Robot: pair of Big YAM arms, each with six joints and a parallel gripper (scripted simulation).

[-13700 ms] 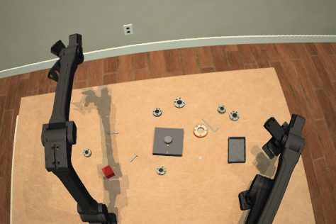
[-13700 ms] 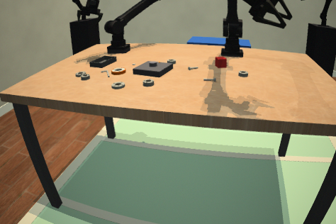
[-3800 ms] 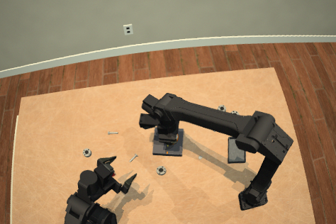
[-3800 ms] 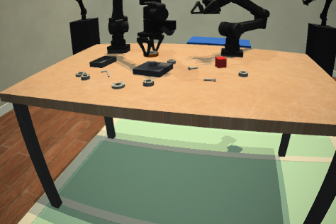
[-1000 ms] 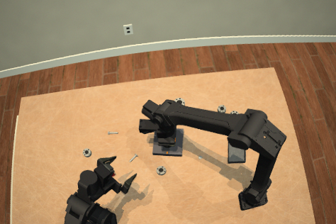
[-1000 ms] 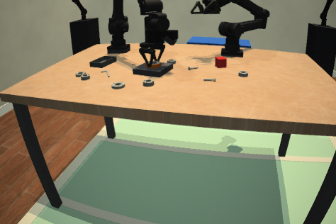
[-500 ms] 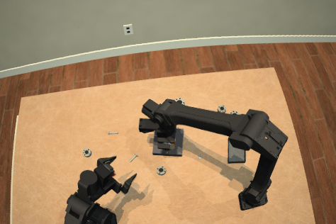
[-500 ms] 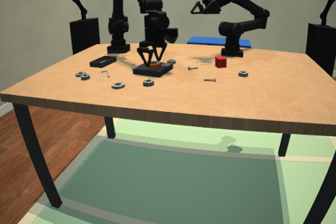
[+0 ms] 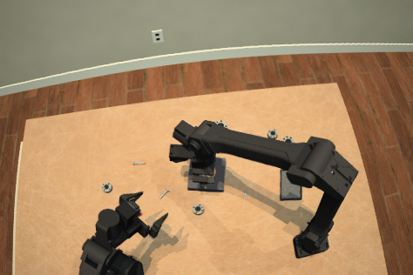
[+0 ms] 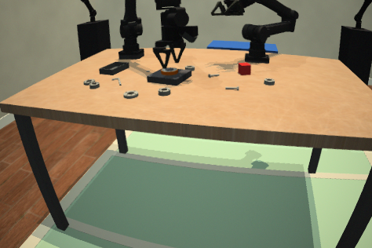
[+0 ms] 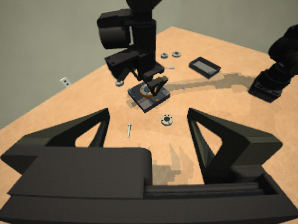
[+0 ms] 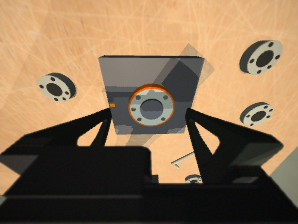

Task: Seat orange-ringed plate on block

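Right now the dark grey block is 20 mm behind my right hand and 40 mm below it. From my right hand the other things lie so: red cube 110 mm behind, 270 mm to the left, 40 mm below; dark tray 100 mm behind, 290 mm to the right, 50 mm below; l-shaped key 40 mm ahead, 210 mm to the right, 60 mm below.
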